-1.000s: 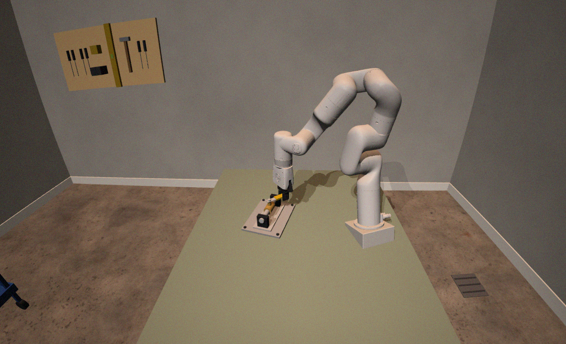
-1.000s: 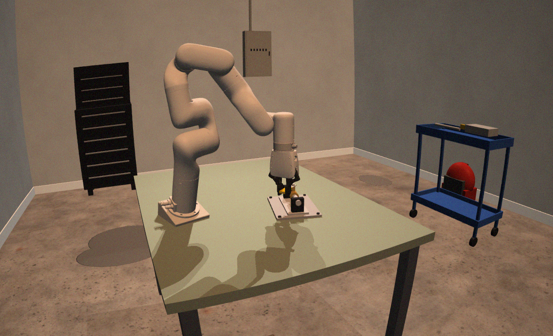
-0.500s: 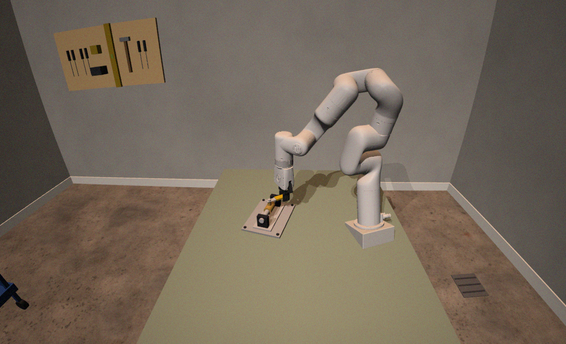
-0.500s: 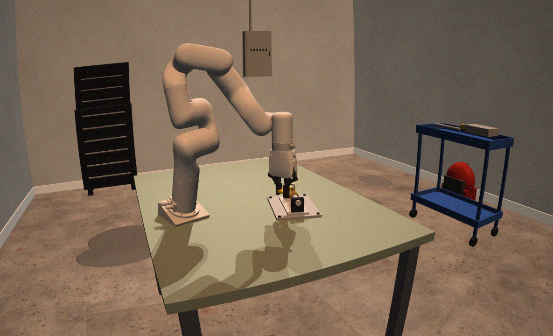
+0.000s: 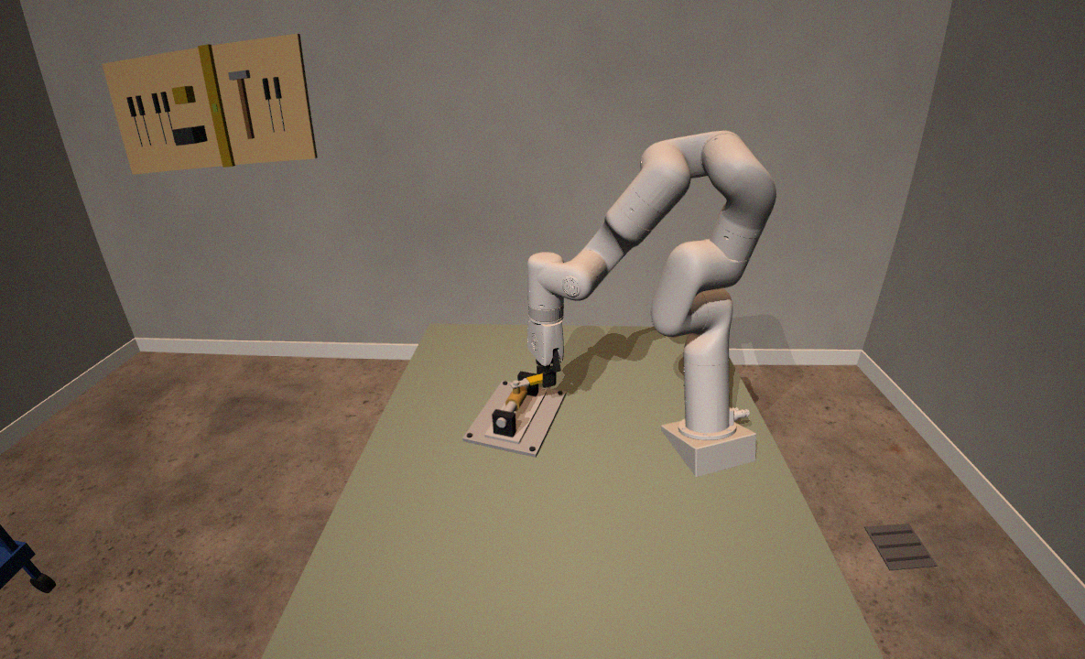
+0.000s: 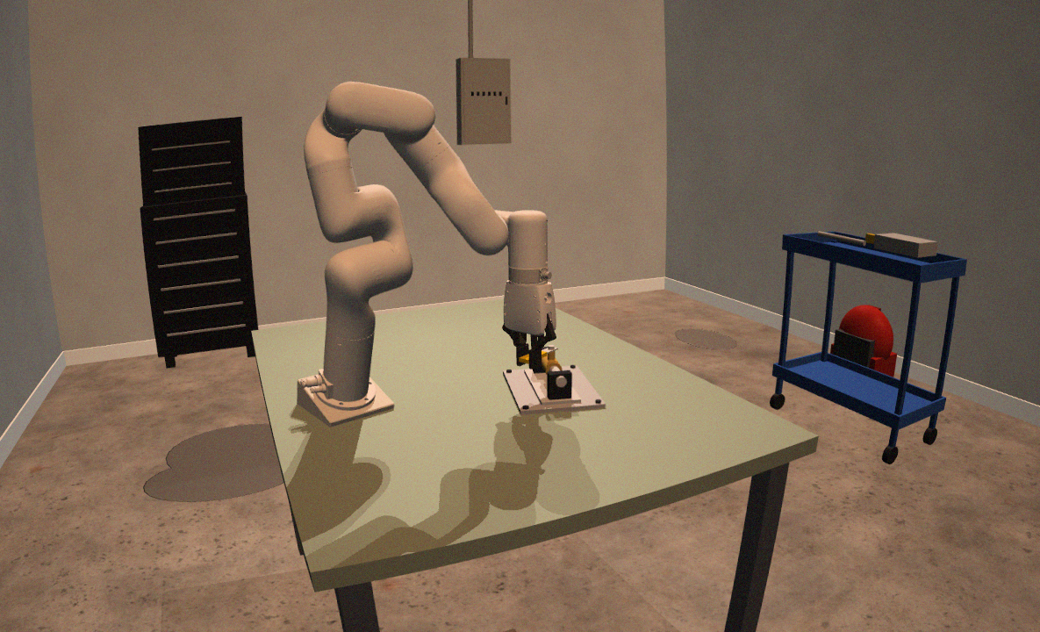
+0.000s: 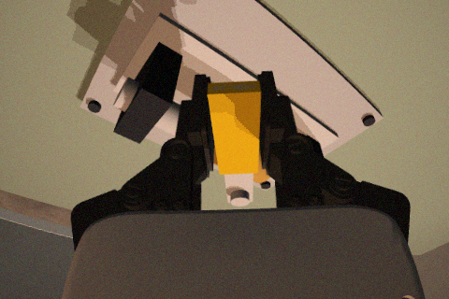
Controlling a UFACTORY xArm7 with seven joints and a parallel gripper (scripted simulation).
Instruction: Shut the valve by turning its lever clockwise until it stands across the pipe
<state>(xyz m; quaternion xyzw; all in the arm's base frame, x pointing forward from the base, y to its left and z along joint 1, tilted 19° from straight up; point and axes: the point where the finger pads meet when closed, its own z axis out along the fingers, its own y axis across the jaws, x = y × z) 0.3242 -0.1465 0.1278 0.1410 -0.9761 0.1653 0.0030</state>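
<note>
Now: the yellow valve lever 4 cm ahead of my hand and 1 cm to the left of it. The rest, counted from my hand: baseplate (7 cm ahead, 2 cm to the left, 9 cm below).
</note>
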